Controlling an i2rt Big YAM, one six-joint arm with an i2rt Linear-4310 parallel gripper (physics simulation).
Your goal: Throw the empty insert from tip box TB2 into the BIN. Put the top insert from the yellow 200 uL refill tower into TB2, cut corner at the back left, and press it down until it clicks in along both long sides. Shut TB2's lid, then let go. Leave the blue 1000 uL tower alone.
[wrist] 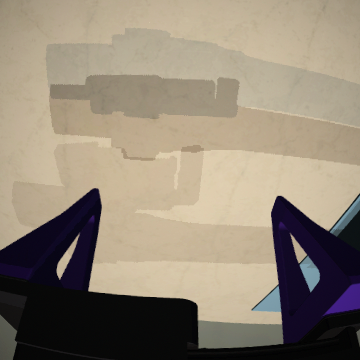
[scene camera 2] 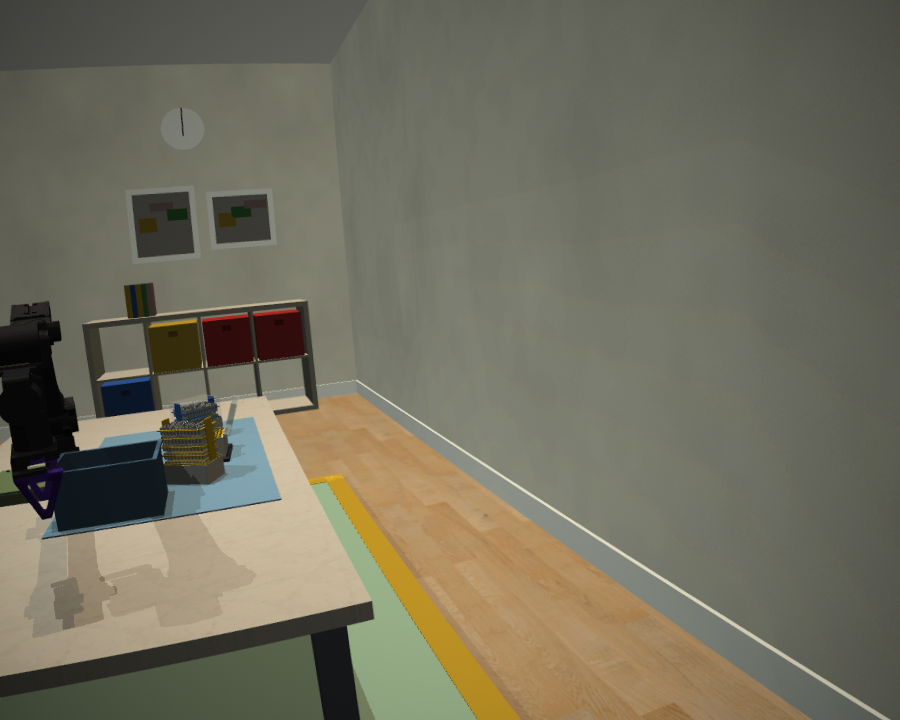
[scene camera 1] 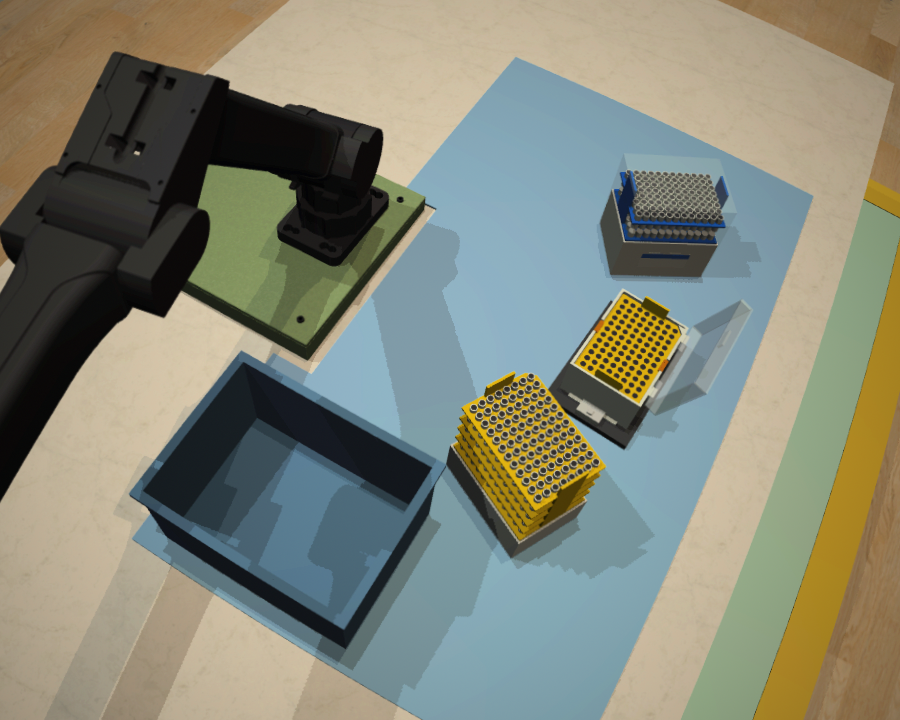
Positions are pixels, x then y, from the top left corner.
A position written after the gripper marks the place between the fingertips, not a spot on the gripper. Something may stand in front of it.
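The gripper is visible in the wrist view (187,200) and again in scene camera 2 (45,508), while in scene camera 1 the gripper is out of frame.
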